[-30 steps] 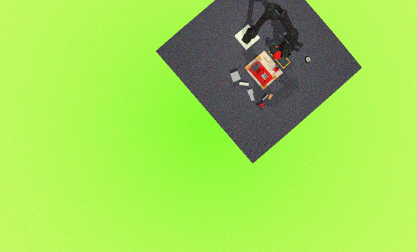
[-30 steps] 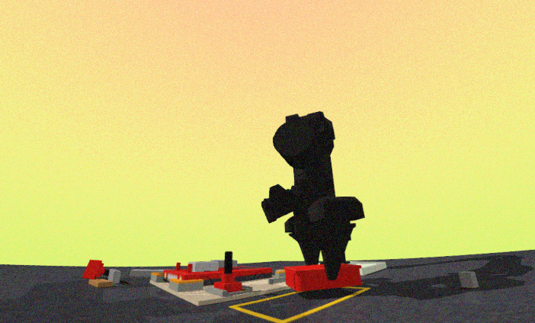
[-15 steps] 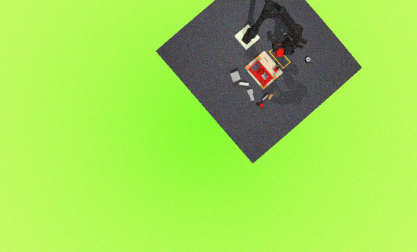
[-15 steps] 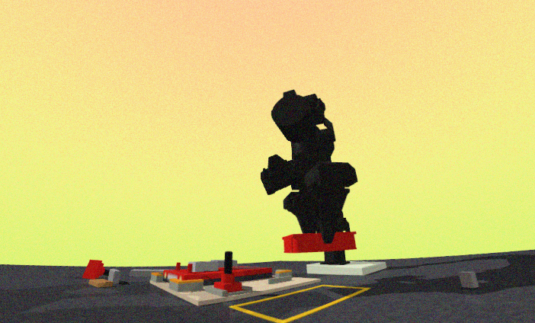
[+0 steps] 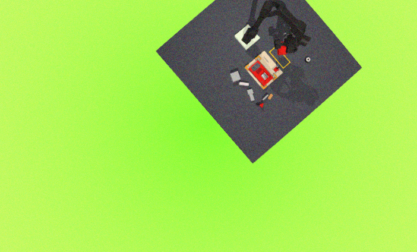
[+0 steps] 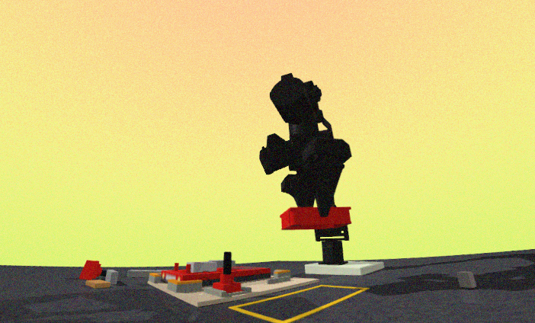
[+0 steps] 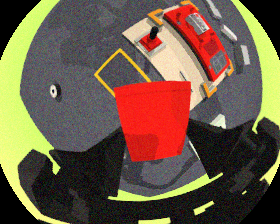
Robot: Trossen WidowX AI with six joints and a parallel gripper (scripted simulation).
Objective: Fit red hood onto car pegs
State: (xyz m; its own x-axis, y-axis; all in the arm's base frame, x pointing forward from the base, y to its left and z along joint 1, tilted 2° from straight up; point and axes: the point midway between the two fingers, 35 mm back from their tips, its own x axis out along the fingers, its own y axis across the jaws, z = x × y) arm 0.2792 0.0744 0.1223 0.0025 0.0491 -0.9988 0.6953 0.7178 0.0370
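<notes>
Right now my gripper tip is 23 cm to the left of the grey engine block, 8 cm above it and 4 cm short of it. The rest, counted from my gripper tip: small grey piece 18 cm to the left, 10 cm below, 6 cm behind; then beige jig 20 cm to the right, 9 cm below, 1 cm ahead; then red hood 1 cm above.
</notes>
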